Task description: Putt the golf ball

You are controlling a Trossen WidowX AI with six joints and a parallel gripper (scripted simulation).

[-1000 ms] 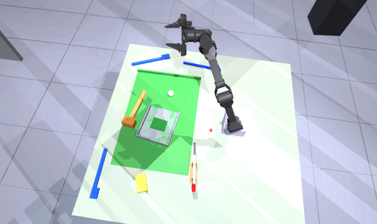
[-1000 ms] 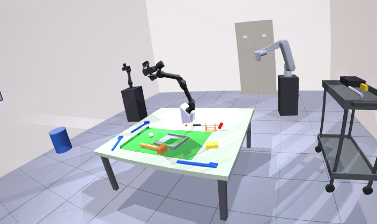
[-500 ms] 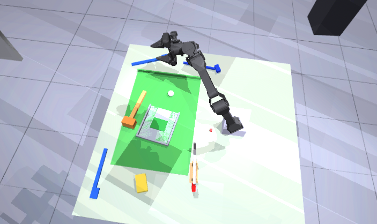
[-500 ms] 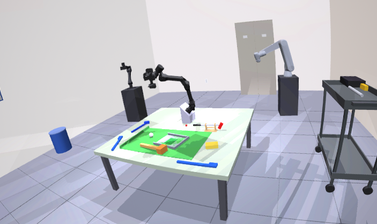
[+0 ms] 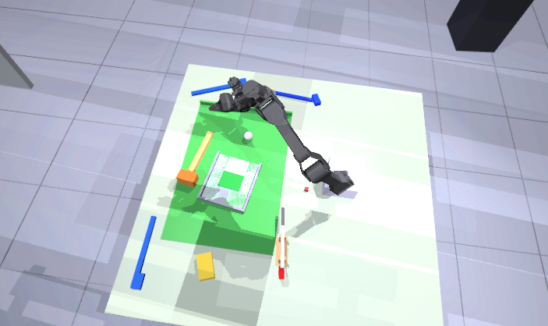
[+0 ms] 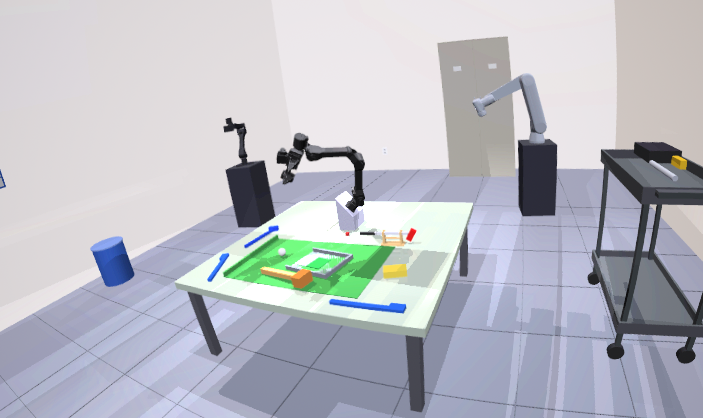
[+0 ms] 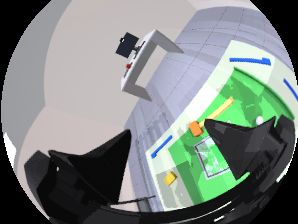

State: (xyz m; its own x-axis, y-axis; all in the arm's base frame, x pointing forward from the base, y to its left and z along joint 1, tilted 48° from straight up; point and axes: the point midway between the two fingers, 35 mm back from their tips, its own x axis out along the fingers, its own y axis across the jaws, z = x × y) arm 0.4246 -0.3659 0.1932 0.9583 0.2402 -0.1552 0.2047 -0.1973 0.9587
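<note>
Right now my gripper tip is 39 cm above the red putter, 37 cm to the right of it and 27 cm past it. From my gripper tip the other things lie so: green mat 44 cm below, 4 cm behind, 1 cm to the left; then white golf ball 42 cm below, 17 cm to the right, 10 cm behind; then small red cube 44 cm below, 38 cm behind, 11 cm to the left.
</note>
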